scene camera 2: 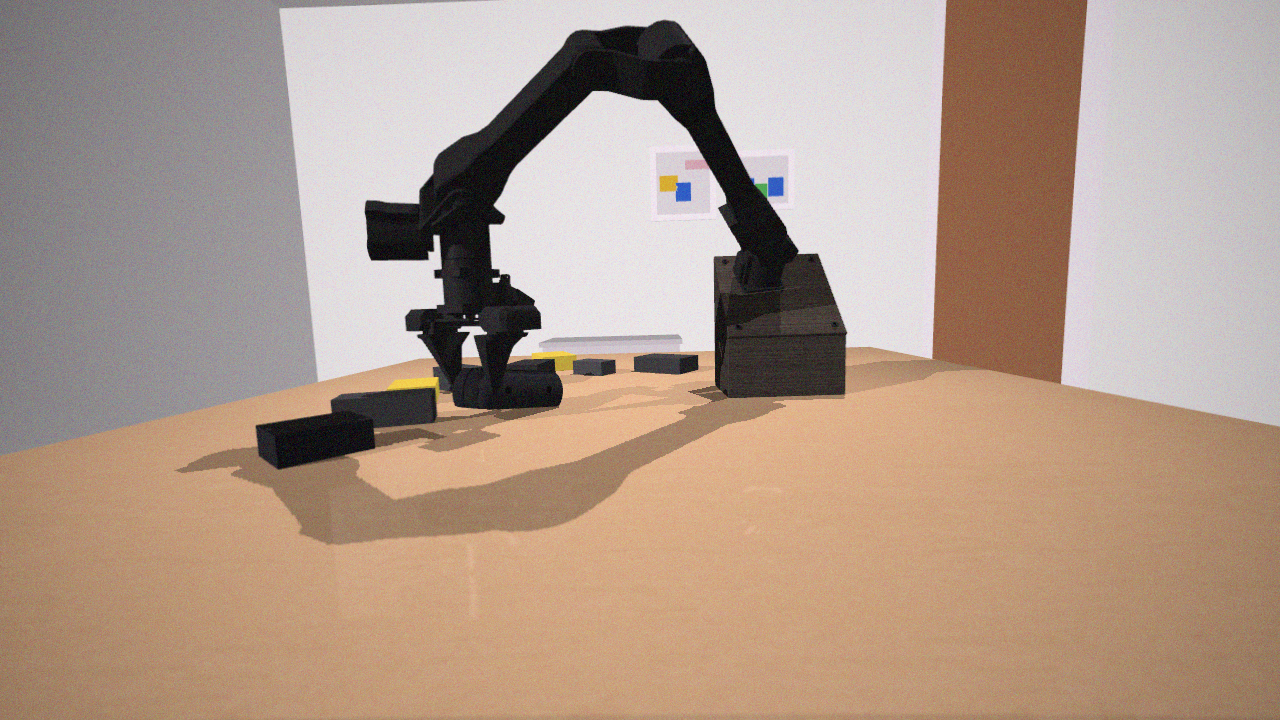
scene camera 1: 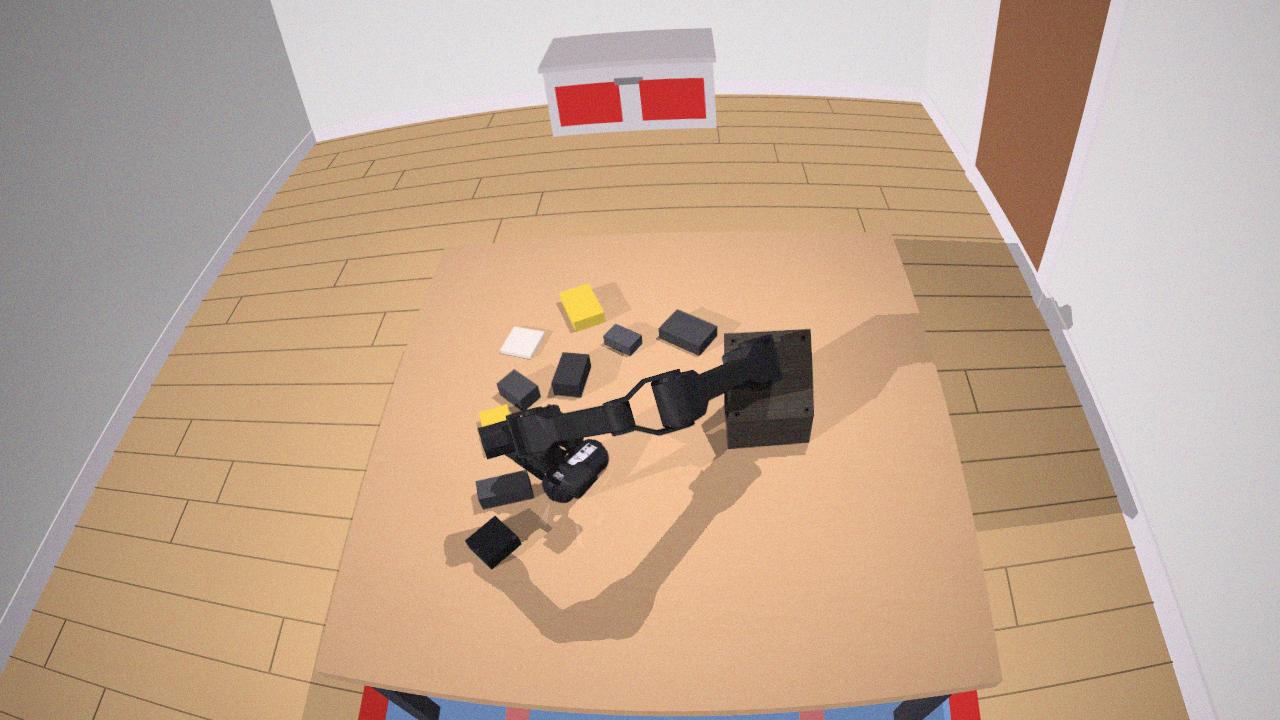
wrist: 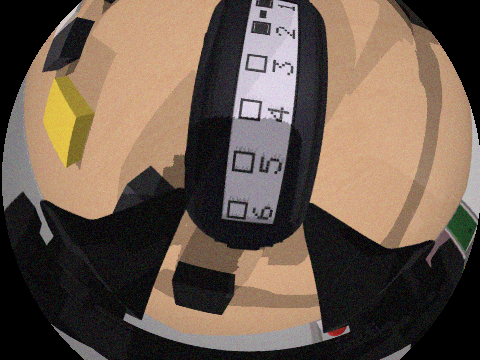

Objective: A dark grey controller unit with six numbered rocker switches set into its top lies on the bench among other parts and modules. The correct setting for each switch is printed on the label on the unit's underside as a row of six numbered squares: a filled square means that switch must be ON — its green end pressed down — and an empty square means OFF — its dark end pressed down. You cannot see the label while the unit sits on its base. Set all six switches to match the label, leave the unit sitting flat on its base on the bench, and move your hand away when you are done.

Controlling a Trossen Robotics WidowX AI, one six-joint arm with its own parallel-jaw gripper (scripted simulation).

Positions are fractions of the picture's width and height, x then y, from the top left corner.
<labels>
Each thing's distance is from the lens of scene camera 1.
dark block (scene camera 1: 0.53,0.46): 165 cm
yellow block (scene camera 1: 0.46,0.43): 172 cm
white tile (scene camera 1: 0.41,0.48): 171 cm
</labels>
